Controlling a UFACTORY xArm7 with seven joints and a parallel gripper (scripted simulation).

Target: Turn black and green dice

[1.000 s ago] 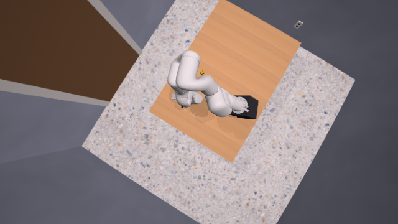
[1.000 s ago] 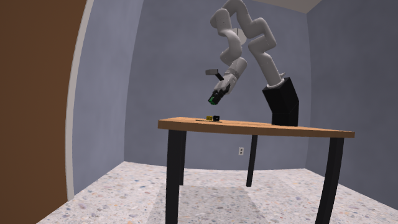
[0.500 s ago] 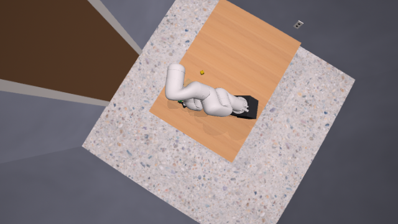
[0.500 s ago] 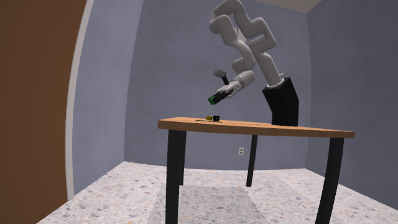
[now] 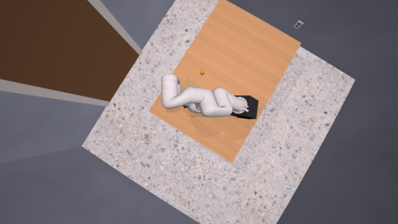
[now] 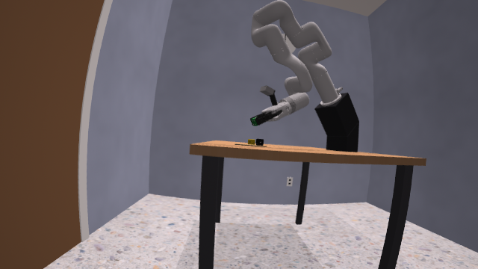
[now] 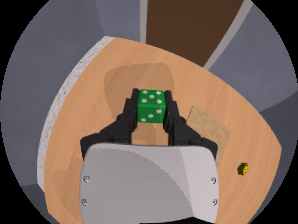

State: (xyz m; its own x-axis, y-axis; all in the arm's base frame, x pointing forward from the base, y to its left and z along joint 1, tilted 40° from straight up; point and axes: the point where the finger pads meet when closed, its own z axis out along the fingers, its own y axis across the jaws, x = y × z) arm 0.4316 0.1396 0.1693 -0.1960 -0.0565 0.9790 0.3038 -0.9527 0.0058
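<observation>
Right now the black die is 40 mm behind my hand, 150 mm to the right of it and 90 mm below it. Round my hand: yellow die: 20 mm behind, 320 mm to the right, 90 mm below; tan mat: 10 mm ahead, 140 mm to the right, 110 mm below; green die: right at my hand.
</observation>
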